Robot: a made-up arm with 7 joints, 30 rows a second.
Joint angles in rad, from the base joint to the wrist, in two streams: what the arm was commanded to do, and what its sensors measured. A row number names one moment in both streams.
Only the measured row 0 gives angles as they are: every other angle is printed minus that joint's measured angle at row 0.
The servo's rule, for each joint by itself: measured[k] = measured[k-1] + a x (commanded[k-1-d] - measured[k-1]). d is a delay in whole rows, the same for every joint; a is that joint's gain. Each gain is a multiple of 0.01, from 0.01 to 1. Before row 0 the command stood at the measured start. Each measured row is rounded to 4 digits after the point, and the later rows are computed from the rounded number. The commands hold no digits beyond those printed.
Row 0, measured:
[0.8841, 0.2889, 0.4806, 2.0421, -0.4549, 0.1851, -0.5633]
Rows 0 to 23, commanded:
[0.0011, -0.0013, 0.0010, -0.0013, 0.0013, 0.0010, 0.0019]
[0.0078, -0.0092, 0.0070, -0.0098, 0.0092, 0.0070, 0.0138]
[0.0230, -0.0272, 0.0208, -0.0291, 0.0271, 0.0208, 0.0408]
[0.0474, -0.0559, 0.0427, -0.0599, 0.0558, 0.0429, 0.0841]
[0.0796, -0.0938, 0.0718, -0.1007, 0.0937, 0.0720, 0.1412]
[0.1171, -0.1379, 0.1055, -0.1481, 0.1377, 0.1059, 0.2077]
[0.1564, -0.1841, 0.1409, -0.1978, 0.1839, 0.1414, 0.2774]
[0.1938, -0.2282, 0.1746, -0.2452, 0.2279, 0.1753, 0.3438]
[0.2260, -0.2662, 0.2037, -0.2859, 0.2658, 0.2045, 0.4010]
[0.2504, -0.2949, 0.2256, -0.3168, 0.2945, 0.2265, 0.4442]
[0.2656, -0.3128, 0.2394, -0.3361, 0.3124, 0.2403, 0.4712]
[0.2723, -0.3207, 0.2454, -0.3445, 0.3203, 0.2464, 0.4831]
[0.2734, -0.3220, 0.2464, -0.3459, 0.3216, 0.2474, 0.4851]
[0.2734, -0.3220, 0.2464, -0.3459, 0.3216, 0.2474, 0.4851]
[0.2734, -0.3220, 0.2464, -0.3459, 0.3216, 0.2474, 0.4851]
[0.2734, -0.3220, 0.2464, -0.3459, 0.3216, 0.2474, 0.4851]
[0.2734, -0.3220, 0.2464, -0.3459, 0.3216, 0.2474, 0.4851]
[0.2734, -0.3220, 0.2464, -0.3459, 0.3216, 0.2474, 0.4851]
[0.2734, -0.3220, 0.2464, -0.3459, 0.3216, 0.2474, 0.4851]
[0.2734, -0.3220, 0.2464, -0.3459, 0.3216, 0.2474, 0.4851]
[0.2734, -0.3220, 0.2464, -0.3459, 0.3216, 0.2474, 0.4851]
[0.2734, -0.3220, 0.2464, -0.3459, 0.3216, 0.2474, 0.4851]
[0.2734, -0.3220, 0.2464, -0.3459, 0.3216, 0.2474, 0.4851]
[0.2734, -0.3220, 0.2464, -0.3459, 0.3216, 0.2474, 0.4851]
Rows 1 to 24, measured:
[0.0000, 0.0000, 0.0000, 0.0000, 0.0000, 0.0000, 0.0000]
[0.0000, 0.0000, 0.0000, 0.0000, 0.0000, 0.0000, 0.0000]
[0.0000, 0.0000, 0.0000, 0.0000, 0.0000, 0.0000, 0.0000]
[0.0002, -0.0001, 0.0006, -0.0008, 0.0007, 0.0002, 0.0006]
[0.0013, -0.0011, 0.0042, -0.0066, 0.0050, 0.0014, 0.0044]
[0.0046, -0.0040, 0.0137, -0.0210, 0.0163, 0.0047, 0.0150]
[0.0110, -0.0097, 0.0302, -0.0459, 0.0364, 0.0112, 0.0350]
[0.0213, -0.0190, 0.0539, -0.0810, 0.0656, 0.0215, 0.0658]
[0.0357, -0.0321, 0.0833, -0.1239, 0.1024, 0.0358, 0.1070]
[0.0538, -0.0488, 0.1161, -0.1712, 0.1440, 0.0538, 0.1564]
[0.0748, -0.0685, 0.1494, -0.2186, 0.1868, 0.0745, 0.2107]
[0.0975, -0.0902, 0.1804, -0.2617, 0.2271, 0.0966, 0.2659]
[0.1204, -0.1127, 0.2062, -0.2970, 0.2615, 0.1187, 0.3176]
[0.1422, -0.1347, 0.2251, -0.3220, 0.2875, 0.1394, 0.3621]
[0.1617, -0.1552, 0.2367, -0.3364, 0.3042, 0.1576, 0.3972]
[0.1785, -0.1735, 0.2422, -0.3425, 0.3131, 0.1729, 0.4227]
[0.1927, -0.1898, 0.2446, -0.3447, 0.3174, 0.1856, 0.4408]
[0.2048, -0.2043, 0.2456, -0.3455, 0.3195, 0.1961, 0.4536]
[0.2151, -0.2172, 0.2461, -0.3458, 0.3206, 0.2048, 0.4627]
[0.2238, -0.2287, 0.2463, -0.3459, 0.3211, 0.2120, 0.4692]
[0.2312, -0.2390, 0.2464, -0.3459, 0.3214, 0.2180, 0.4738]
[0.2375, -0.2481, 0.2464, -0.3459, 0.3215, 0.2230, 0.4771]
[0.2429, -0.2562, 0.2464, -0.3459, 0.3216, 0.2271, 0.4794]
[0.2475, -0.2634, 0.2464, -0.3459, 0.3216, 0.2306, 0.4811]
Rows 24 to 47, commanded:
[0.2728, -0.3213, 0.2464, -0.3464, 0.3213, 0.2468, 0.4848]
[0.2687, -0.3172, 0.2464, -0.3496, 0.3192, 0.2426, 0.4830]
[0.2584, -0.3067, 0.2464, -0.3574, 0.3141, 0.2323, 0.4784]
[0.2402, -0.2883, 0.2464, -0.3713, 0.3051, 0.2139, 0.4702]
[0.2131, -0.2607, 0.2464, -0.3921, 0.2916, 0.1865, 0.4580]
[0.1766, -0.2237, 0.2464, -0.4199, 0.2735, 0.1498, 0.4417]
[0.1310, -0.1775, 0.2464, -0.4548, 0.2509, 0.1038, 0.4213]
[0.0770, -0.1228, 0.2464, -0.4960, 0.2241, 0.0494, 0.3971]
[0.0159, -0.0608, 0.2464, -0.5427, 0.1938, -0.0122, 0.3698]
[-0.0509, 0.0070, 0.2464, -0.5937, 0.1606, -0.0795, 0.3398]
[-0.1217, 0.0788, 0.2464, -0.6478, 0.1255, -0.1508, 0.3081]
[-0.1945, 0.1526, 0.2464, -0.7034, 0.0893, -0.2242, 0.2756]
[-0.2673, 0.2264, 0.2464, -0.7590, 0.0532, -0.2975, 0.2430]
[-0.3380, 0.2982, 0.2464, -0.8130, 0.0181, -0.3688, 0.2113]
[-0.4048, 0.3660, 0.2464, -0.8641, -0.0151, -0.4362, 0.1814]
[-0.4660, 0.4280, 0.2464, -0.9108, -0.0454, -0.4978, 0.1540]
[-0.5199, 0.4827, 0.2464, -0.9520, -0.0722, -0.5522, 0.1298]
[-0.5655, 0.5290, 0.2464, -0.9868, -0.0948, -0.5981, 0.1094]
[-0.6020, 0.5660, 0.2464, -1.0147, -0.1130, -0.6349, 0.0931]
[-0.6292, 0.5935, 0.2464, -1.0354, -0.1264, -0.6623, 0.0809]
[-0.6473, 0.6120, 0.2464, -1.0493, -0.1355, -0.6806, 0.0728]
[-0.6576, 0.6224, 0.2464, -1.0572, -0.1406, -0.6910, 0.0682]
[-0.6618, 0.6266, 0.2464, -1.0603, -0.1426, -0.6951, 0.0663]
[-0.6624, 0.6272, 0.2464, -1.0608, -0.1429, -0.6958, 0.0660]
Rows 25 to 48, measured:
[0.2514, -0.2698, 0.2464, -0.3459, 0.3216, 0.2335, 0.4823]
[0.2547, -0.2755, 0.2464, -0.3459, 0.3216, 0.2359, 0.4831]
[0.2575, -0.2806, 0.2464, -0.3459, 0.3216, 0.2379, 0.4837]
[0.2598, -0.2851, 0.2464, -0.3462, 0.3214, 0.2394, 0.4840]
[0.2611, -0.2886, 0.2464, -0.3484, 0.3203, 0.2399, 0.4837]
[0.2607, -0.2906, 0.2464, -0.3542, 0.3171, 0.2386, 0.4822]
[0.2576, -0.2903, 0.2464, -0.3651, 0.3110, 0.2344, 0.4787]
[0.2509, -0.2870, 0.2464, -0.3824, 0.3011, 0.2263, 0.4727]
[0.2398, -0.2800, 0.2464, -0.4064, 0.2870, 0.2133, 0.4637]
[0.2235, -0.2687, 0.2464, -0.4374, 0.2686, 0.1947, 0.4514]
[0.2015, -0.2527, 0.2464, -0.4749, 0.2459, 0.1700, 0.4357]
[0.1737, -0.2316, 0.2464, -0.5183, 0.2193, 0.1390, 0.4166]
[0.1400, -0.2054, 0.2464, -0.5666, 0.1894, 0.1019, 0.3943]
[0.1007, -0.1741, 0.2464, -0.6186, 0.1568, 0.0589, 0.3693]
[0.0564, -0.1382, 0.2464, -0.6729, 0.1224, 0.0108, 0.3421]
[0.0078, -0.0981, 0.2464, -0.7280, 0.0871, -0.0416, 0.3134]
[-0.0441, -0.0545, 0.2464, -0.7824, 0.0519, -0.0972, 0.2838]
[-0.0982, -0.0082, 0.2464, -0.8347, 0.0177, -0.1548, 0.2541]
[-0.1534, 0.0398, 0.2464, -0.8834, -0.0145, -0.2131, 0.2251]
[-0.2084, 0.0885, 0.2464, -0.9273, -0.0439, -0.2707, 0.1975]
[-0.2620, 0.1370, 0.2464, -0.9654, -0.0699, -0.3264, 0.1720]
[-0.3130, 0.1842, 0.2464, -0.9970, -0.0919, -0.3788, 0.1491]
[-0.3604, 0.2292, 0.2464, -1.0216, -0.1095, -0.4270, 0.1293]
[-0.4034, 0.2713, 0.2464, -1.0393, -0.1228, -0.4701, 0.1129]

